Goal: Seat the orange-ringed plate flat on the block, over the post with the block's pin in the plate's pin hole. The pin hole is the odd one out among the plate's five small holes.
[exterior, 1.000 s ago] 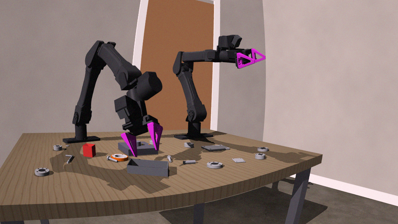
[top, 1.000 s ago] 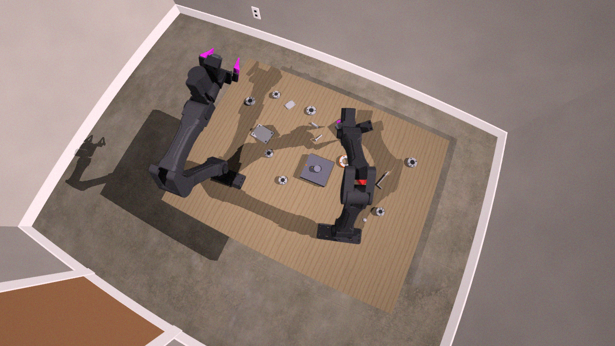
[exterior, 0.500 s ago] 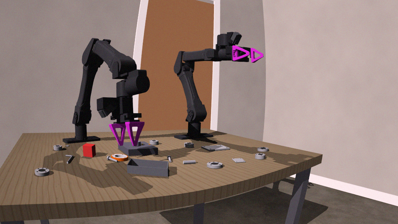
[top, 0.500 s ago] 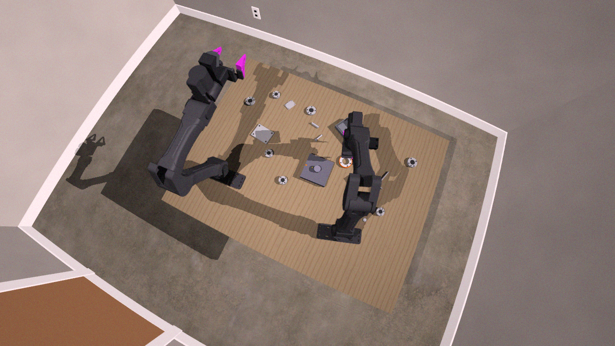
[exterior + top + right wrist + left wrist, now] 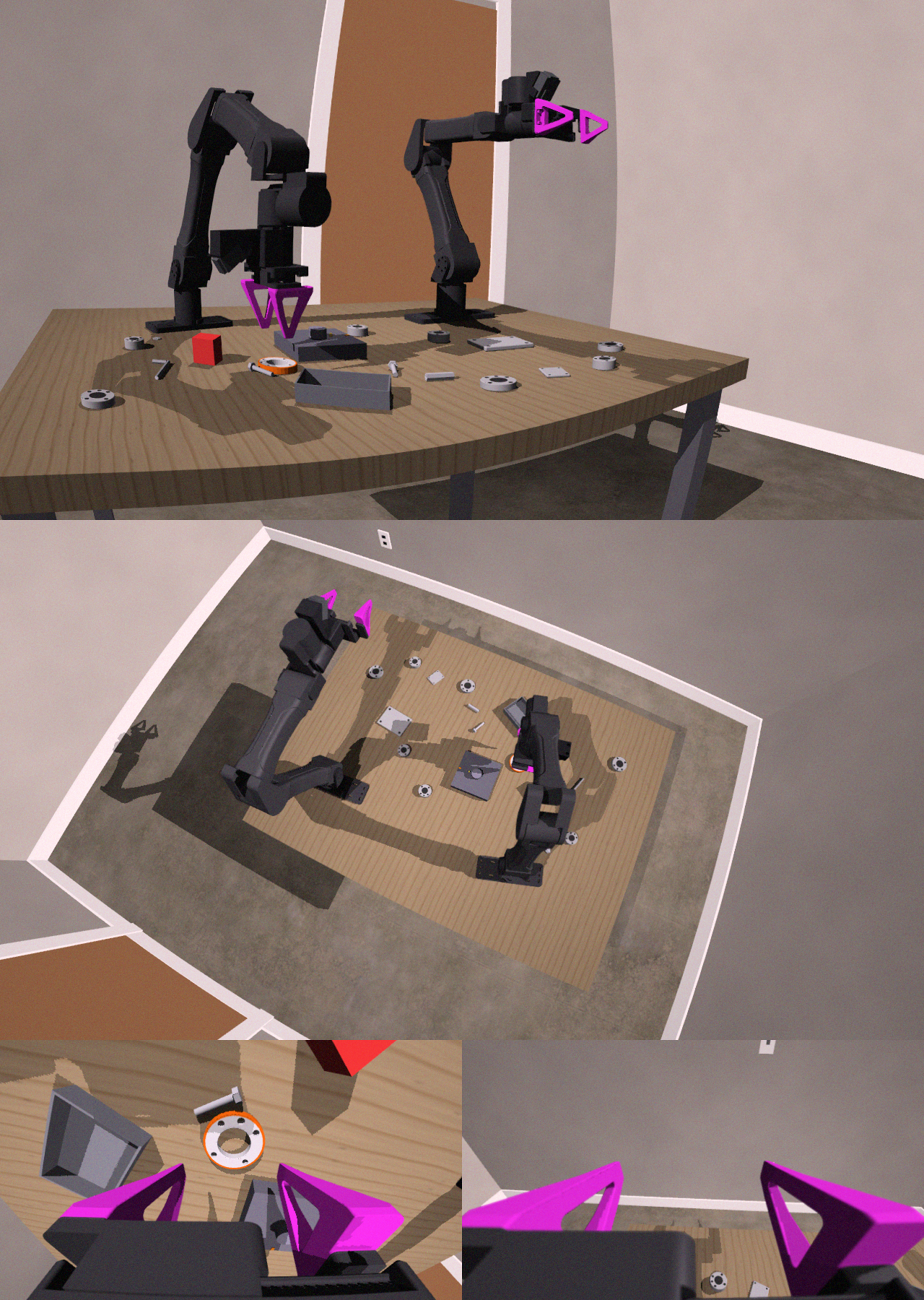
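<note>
The orange-ringed plate is 6 cm below my right hand. Round my right hand: red cube: 5 cm behind, 11 cm to the right, 4 cm below; then grey box: 15 cm ahead, 5 cm to the left, 6 cm below; then grey block: 11 cm behind, 13 cm to the left, 4 cm below.
</note>
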